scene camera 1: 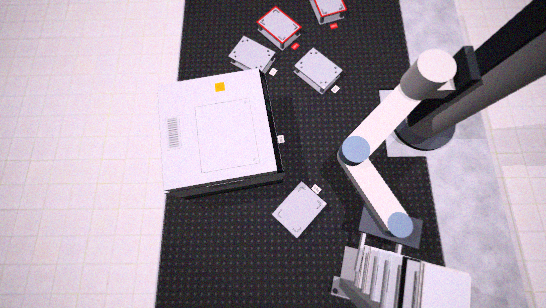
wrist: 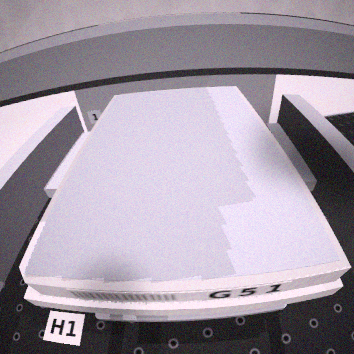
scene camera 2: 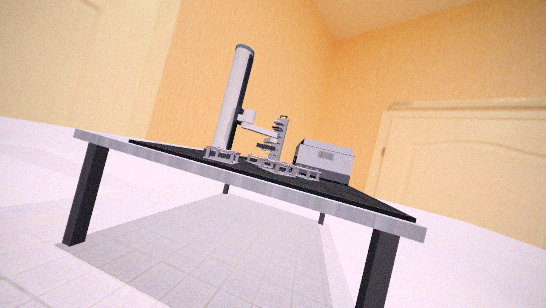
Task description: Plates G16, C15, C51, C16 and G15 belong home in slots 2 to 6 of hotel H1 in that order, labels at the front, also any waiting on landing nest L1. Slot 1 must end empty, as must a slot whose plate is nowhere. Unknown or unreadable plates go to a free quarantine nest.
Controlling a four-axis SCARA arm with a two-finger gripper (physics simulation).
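Frame: origin at the arm's base, x ahead, y left, z up, level; metres.
Seen in the pictures: gripper, fingertip midpoint: (wrist: 176, 114); arm's base, origin of the base link: (scene camera 1: 421, 121).
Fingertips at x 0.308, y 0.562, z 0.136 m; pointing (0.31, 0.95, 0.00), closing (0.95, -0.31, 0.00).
Pixels of each thing's top centre, then the offset from my fingertips to it. "spot": a spot on its surface instead. Level surfaces: height alone.
- white plate, middle of its top: (wrist: 174, 134) (scene camera 1: 375, 270) 0.007 m back, 0.020 m right, 0.001 m up
- back wall's slot label 1, surface spot: (wrist: 94, 117) spot: 0.048 m back, 0.057 m left, 0.016 m down
- H1 tag, middle of its top: (wrist: 63, 327) 0.113 m back, 0.046 m right, 0.123 m down
- grey shelf edge, surface spot: (wrist: 175, 47) spot: 0.015 m back, 0.063 m right, 0.040 m up
- large white instrument, middle of its top: (scene camera 1: 214, 125) (scene camera 2: 322, 145) 0.487 m ahead, 0.459 m right, 0.127 m up
- black mat, its level: 0.123 m down
- low grey nest, middle of its top: (scene camera 1: 299, 208) 0.217 m ahead, 0.211 m right, 0.068 m down
My gripper (scene camera 1: 380, 251) (scene camera 2: 266, 146) (wrist: 176, 114) is shut on a white plate (wrist: 165, 190) from its two long sides. The plate's front edge reads G51, with a barcode to its left. It is level at the lowest part of hotel H1 (scene camera 2: 285, 131) (wrist: 260, 100), in front of the back wall's slot label 1 (wrist: 94, 117). The H1 tag (wrist: 63, 327) shows below the plate at the front. A grey shelf edge (wrist: 175, 47) crosses above the plate. In scene camera 1 several shelves show edge-on beside the gripper; their plates' labels cannot be read there.
A large white instrument (scene camera 1: 225, 135) (scene camera 2: 325, 155) stands on the black mat (scene camera 1: 225, 250). Two red-rimmed nests (scene camera 1: 279, 25) (scene camera 1: 330, 6) and two grey nests (scene camera 1: 251, 54) (scene camera 1: 318, 70) stand behind it. A low grey nest (scene camera 1: 300, 210) lies between instrument and hotel. The arm's column (scene camera 2: 235, 95) rises nearby.
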